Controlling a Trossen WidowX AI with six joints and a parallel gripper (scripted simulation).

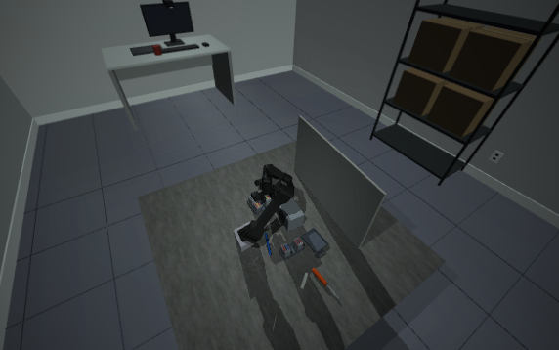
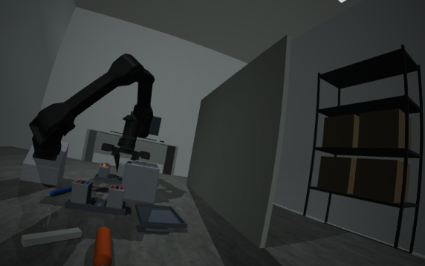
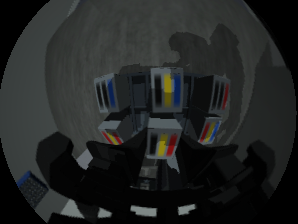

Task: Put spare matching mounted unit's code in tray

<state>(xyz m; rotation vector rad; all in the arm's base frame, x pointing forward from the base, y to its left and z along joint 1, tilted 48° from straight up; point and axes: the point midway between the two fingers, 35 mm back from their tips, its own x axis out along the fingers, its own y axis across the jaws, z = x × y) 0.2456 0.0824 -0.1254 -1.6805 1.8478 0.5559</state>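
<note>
Right now my gripper tip is 36 cm to the left of the flat dark tray, 7 cm short of it and 3 cm above it. Round my gripper tip: blue pen: 23 cm to the right, 16 cm behind, 3 cm below; grey spare: 2 cm above; mounted unit: 15 cm to the right, 5 cm ahead, 2 cm above.
</note>
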